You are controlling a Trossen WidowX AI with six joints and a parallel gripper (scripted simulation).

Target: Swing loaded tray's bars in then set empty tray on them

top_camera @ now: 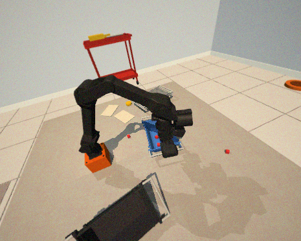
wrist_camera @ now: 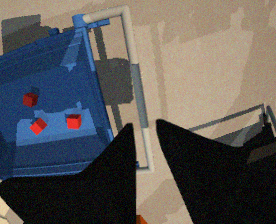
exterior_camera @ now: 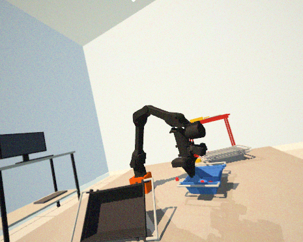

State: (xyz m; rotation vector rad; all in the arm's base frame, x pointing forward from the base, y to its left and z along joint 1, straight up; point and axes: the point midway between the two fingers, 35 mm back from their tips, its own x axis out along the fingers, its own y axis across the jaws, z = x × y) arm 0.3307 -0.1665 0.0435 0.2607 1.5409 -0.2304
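Now: the dark tray 28 cm behind my gripper tip, 19 cm to the right of it and 3 cm below it.
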